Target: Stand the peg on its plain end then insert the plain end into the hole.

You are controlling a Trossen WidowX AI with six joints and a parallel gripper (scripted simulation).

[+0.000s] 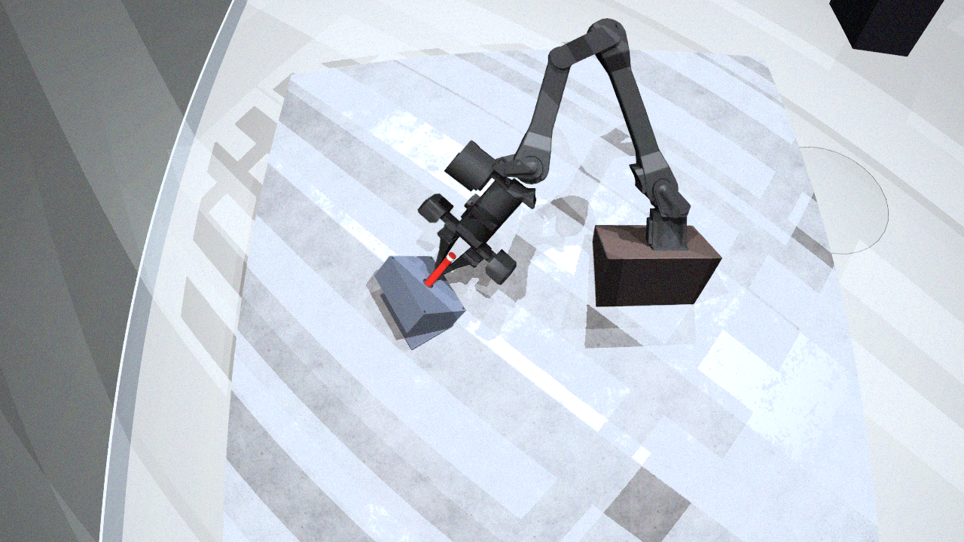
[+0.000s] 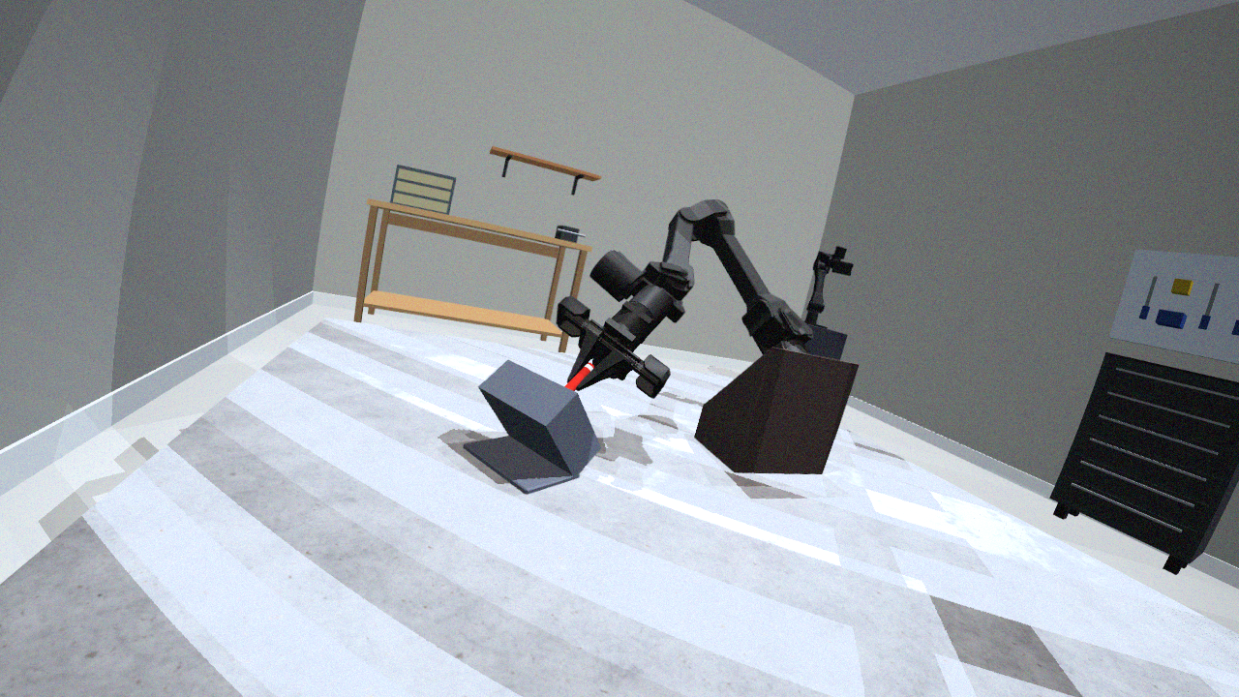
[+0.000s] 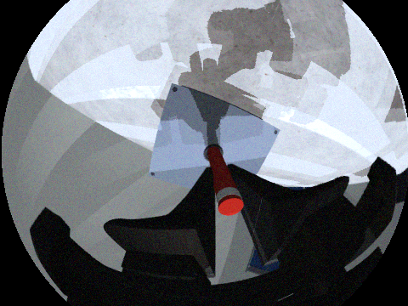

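Now: the sloped panel 40 mm ahead of my gripper tip, 30 mm to the left of it and 40 mm below it. The rest, counted from my gripper tip: red peg: 10 mm behind, 10 mm to the right, 10 mm above.
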